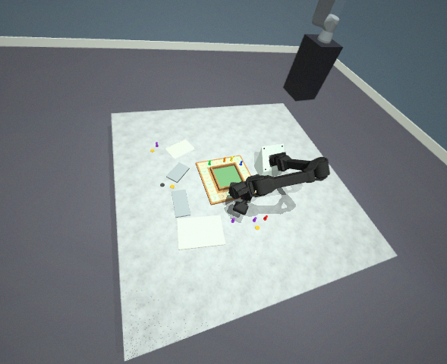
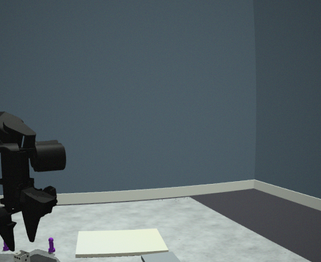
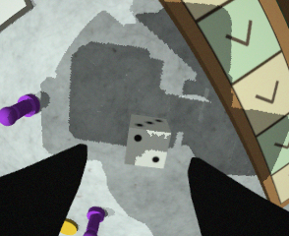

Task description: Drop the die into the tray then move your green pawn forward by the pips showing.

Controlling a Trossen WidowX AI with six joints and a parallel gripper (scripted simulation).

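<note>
The die is 3 cm below my gripper tip. Round my gripper tip: green tray: 1 cm behind, 20 cm to the right, 3 cm below; cream sheet: 23 cm ahead, 6 cm to the left, 4 cm below.
</note>
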